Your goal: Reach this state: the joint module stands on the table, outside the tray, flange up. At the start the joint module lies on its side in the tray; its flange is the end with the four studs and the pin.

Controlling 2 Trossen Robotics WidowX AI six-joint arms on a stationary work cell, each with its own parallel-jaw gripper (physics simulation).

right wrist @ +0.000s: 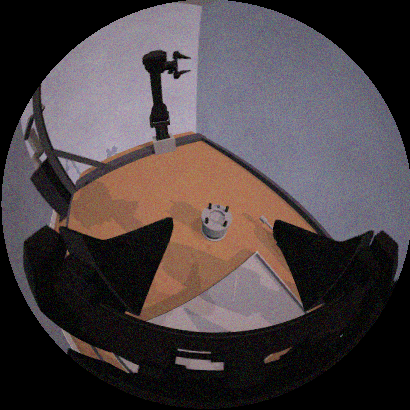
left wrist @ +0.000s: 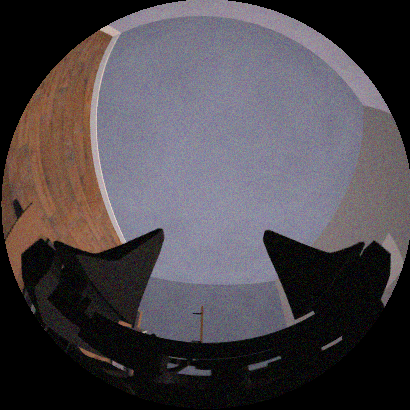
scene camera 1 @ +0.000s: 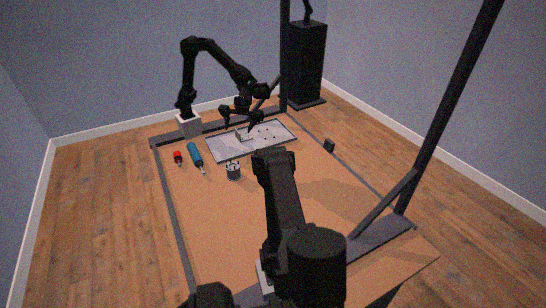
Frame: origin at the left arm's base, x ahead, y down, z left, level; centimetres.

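Seen in the pictures: left gripper, fingertip midpoint: [right wrist: 190, 63] [left wrist: 214, 235]; right gripper, fingertip midpoint: [right wrist: 224, 224] [scene camera 1: 237, 131]; left arm's base at its link origin: [right wrist: 162, 136]; right arm's base at its link origin: [scene camera 1: 187, 115].
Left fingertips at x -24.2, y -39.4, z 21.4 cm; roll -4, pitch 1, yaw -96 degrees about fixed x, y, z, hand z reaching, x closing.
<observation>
Pixels of each thing's top centre, then the offset from my left fingertips to it. "spot": a spot on its surface instead. Level surfaces: height alone.
- joint module at its top centre: [right wrist: 217, 212] [scene camera 1: 232, 163] dx +72.5, dy +38.4, dz -17.1 cm
- table at its surface level: dy +45.8 cm
- tray at its top centre: [right wrist: 206, 351] [scene camera 1: 250, 137] dx +96.7, dy +44.2, dz -29.5 cm
- blue-handled tool at a spot on its surface: [scene camera 1: 194, 151] spot: dx +89.4, dy +41.7, dz -2.1 cm
- red-handled tool at its top centre: [scene camera 1: 177, 156] dx +88.5, dy +42.4, dz +5.5 cm
- small dark block at its top centre: [scene camera 1: 329, 141] dx +77.2, dy +40.1, dz -63.4 cm
The joint module [scene camera 1: 233, 172] [right wrist: 215, 229], a short grey cylinder, stands upright on the table [scene camera 1: 220, 215] [right wrist: 165, 175] in front of the tray [scene camera 1: 217, 150] [right wrist: 225, 307] and apart from it. Its flange faces up with the four dark studs and the pin. My right gripper [scene camera 1: 239, 130] [right wrist: 224, 224] is open and empty above the tray, behind the module in scene camera 1. My left gripper [left wrist: 214, 235] is open and empty, facing the wall; it also shows raised far off in the right wrist view [right wrist: 189, 65]. Its fingers cannot be made out in scene camera 1.
A small white block [scene camera 1: 244, 136] and several small dark pieces lie in the tray. A blue-handled tool [scene camera 1: 194, 151] and a red-handled tool [scene camera 1: 177, 157] lie left of the module. A small dark block [scene camera 1: 329, 145] sits at the right table edge. Dark frame posts [scene camera 1: 440, 125] rise at the right.
</observation>
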